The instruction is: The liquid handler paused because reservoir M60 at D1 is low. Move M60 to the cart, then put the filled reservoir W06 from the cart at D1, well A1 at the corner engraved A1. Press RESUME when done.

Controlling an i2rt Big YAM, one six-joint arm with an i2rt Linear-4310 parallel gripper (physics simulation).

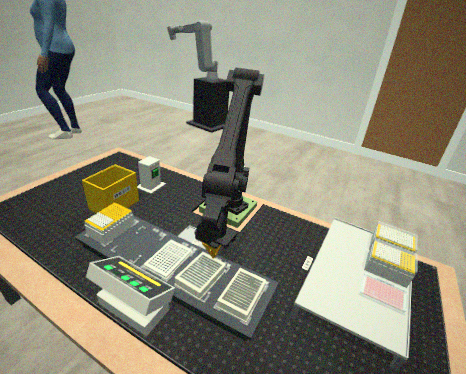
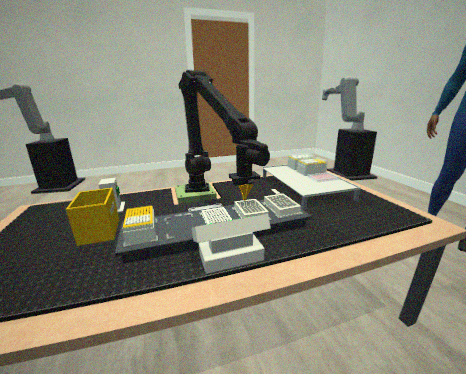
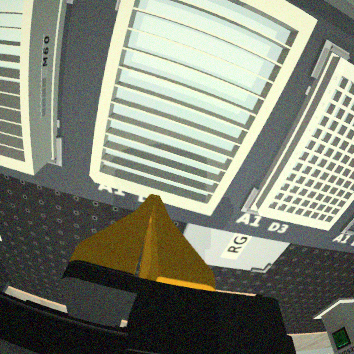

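Pixels of known places: gripper, fingertip midpoint: (image 1: 214,257) (image 2: 244,200) (image 3: 152,201); arm's base, link origin: (image 1: 231,205) (image 2: 197,189).
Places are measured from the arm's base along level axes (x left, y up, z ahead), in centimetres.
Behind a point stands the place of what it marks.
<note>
Reservoir M60 (image 1: 242,294) @[z 36.5, x 31.8, y 5.7 cm] (image 2: 282,204) @[z 38.4, x 30.7, y 6.2 cm] (image 3: 42,85) @[z 35.8, x 27.1, y 4.9 cm] sits at D1, the end of the dark deck (image 1: 114,251) @[z 49.3, x -7.4, y 3.7 cm] (image 2: 180,226) @[z 42.3, x -5.4, y 3.2 cm] (image 3: 75,95) @[z 35.4, x 25.5, y 3.2 cm] nearest the cart. My gripper (image 1: 214,256) @[z 32.0, x 17.9, y 6.3 cm] (image 2: 244,198) @[z 32.0, x 17.9, y 6.3 cm] (image 3: 152,201) @[z 32.0, x 17.9, y 6.3 cm] is shut and empty, pointing down above the edge of the neighbouring D2 reservoir (image 1: 200,274) @[z 39.3, x 19.4, y 6.1 cm] (image 2: 251,207) @[z 39.3, x 19.1, y 6.5 cm] (image 3: 185,100) @[z 38.5, x 18.9, y 5.7 cm]. The white cart (image 1: 345,270) @[z 7.8, x 50.5, y 4.4 cm] (image 2: 310,186) @[z 18.6, x 51.1, y 4.4 cm] bears two boxes with yellow and white tops and a pink-filled plate (image 1: 384,292) @[z 9.9, x 62.4, y 5.7 cm] (image 2: 324,177) @[z 11.7, x 61.5, y 5.8 cm]. No W06 label is readable. The RESUME box (image 1: 150,172) @[z 14.9, x -33.8, y 7.8 cm] (image 2: 108,186) @[z 16.1, x -36.0, y 10.0 cm] (image 3: 340,336) @[z 12.7, x -33.5, y 6.2 cm] has a green button.
A white gridded plate (image 1: 167,258) @[z 40.5, x 7.1, y 4.5 cm] (image 2: 216,215) @[z 39.3, x 6.8, y 4.6 cm] (image 3: 315,165) @[z 38.8, x 8.4, y 4.5 cm] sits at D3. A yellow-topped tip rack (image 1: 107,220) @[z 46.0, x -15.1, y 9.6 cm] (image 2: 139,220) @[z 48.3, x -16.3, y 9.6 cm] stands at the deck's far end, beside a yellow waste bin (image 1: 112,190) @[z 35.5, x -29.4, y 9.7 cm] (image 2: 92,217) @[z 40.1, x -33.5, y 7.8 cm]. A white console (image 1: 130,287) @[z 57.0, x 13.9, y 12.4 cm] (image 2: 231,240) @[z 57.2, x 9.5, y 5.7 cm] stands in front of the deck.
</note>
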